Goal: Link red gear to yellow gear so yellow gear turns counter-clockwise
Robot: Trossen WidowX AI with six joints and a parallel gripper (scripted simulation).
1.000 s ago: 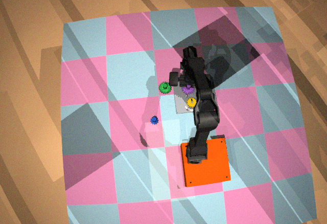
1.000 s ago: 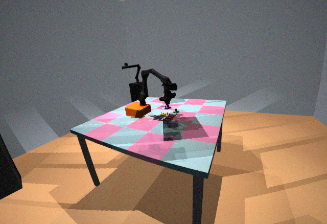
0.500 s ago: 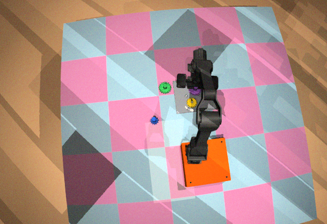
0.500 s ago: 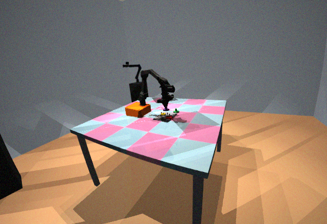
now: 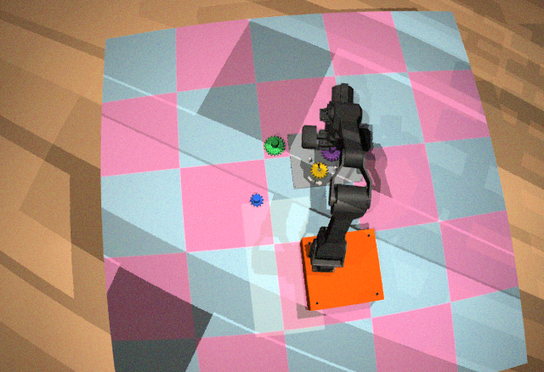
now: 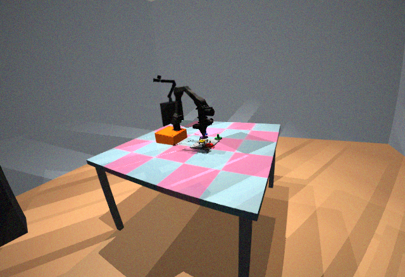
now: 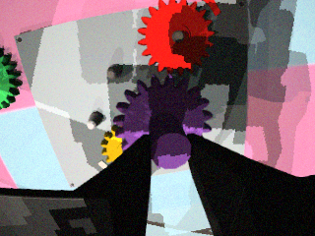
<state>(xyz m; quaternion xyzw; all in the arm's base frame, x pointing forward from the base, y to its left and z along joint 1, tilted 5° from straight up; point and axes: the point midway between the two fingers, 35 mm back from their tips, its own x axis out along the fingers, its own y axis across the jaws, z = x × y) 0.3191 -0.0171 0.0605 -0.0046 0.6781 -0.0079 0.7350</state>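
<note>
The yellow gear lies 50 mm behind my gripper tip, 30 mm to the left of it and 70 mm below it. Round my gripper tip: green gear 30 mm ahead, 170 mm to the left, 70 mm below; then small blue gear 140 mm behind, 210 mm to the left, 70 mm below; then purple gear 10 mm below.
</note>
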